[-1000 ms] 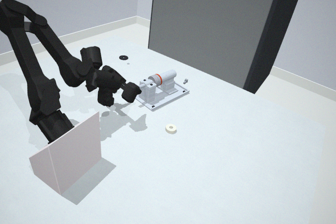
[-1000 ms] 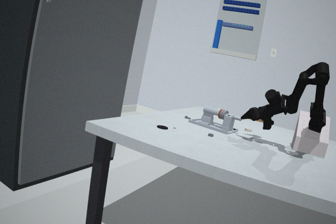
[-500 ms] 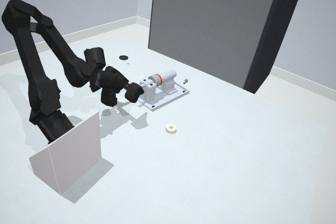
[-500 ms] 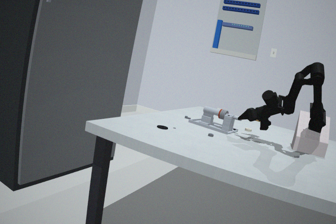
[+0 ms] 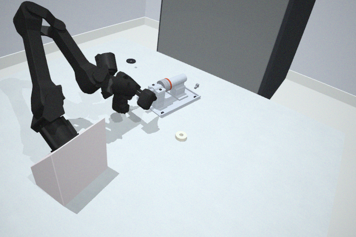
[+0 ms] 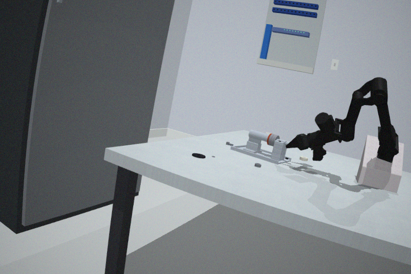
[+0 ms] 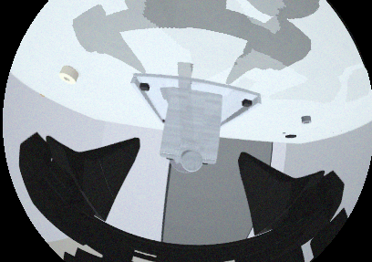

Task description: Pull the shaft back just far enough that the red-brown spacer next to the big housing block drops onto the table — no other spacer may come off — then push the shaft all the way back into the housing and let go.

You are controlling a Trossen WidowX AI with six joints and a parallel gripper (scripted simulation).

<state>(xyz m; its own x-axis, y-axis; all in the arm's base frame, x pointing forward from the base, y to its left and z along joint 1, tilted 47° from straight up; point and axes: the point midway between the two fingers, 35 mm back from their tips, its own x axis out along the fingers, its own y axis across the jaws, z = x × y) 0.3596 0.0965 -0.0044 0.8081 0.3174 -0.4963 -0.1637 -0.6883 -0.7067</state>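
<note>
The grey shaft lies 5 cm ahead of my gripper tip, 1 cm to the right of it and 1 cm above it. Round my gripper tip: red-brown spacer 9 cm ahead, 2 cm to the right, 1 cm above; then cream ring 4 cm behind, 19 cm to the right, 7 cm below; then grey spacer 7 cm ahead, 1 cm to the right, 1 cm above.
</note>
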